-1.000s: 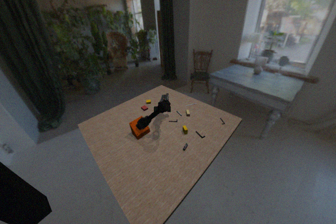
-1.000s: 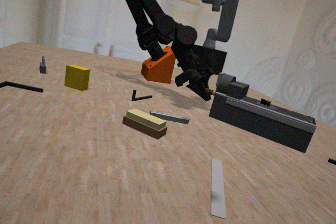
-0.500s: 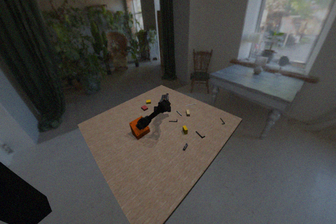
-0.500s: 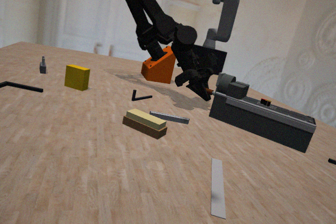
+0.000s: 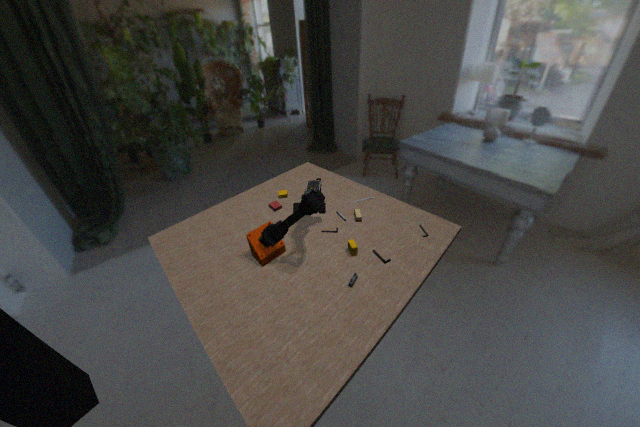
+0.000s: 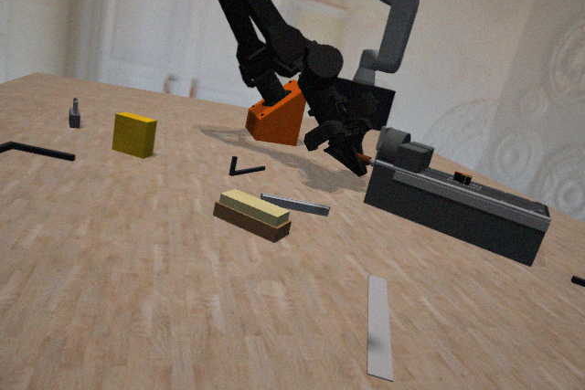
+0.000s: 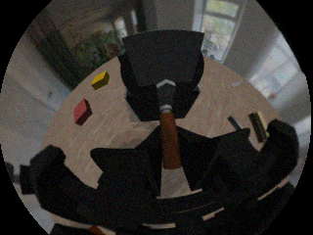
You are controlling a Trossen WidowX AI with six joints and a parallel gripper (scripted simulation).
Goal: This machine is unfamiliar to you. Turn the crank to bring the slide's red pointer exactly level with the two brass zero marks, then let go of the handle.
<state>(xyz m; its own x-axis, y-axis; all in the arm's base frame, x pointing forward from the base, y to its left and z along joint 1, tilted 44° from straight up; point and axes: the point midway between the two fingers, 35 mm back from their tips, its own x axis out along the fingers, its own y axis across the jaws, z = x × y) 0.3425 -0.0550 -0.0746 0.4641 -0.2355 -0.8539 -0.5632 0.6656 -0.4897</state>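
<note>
The brown crank handle is 30 mm above my gripper tip, 20 mm behind it and 10 mm to the right of it. Also, from my gripper tip: red pointer 130 mm ahead, 80 mm to the left, 50 mm above; then red block 240 mm to the left, 70 mm behind, 20 mm below; then grey bar 170 mm to the right, 80 mm ahead, 30 mm below.
</note>
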